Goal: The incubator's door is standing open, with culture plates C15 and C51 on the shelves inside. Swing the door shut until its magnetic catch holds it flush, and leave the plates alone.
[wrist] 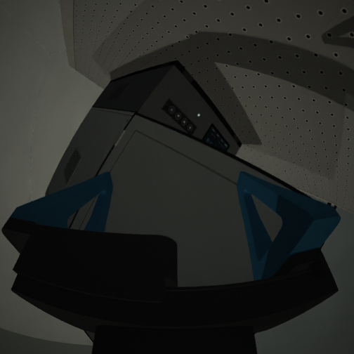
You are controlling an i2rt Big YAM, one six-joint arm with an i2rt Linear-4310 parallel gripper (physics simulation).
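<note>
The incubator (157, 95) stands ahead in the wrist view, a dark box with a row of round buttons and a small display on its upper front. Its grey door (175, 185) fills the middle of the view, hinged along the left edge; its right part runs behind the right finger. How far the door stands from the body cannot be told from this view. My gripper (174, 178) is open, with its blue fingers wide apart in front of the door and nothing between them. The plates C15 and C51 do not show; the shelves are hidden behind the door.
A perforated panel (295, 85) stands behind the incubator at the upper right, with shadows across it. A dark piece (342, 36) shows at the upper right edge. A pale wall (30, 100) is on the left.
</note>
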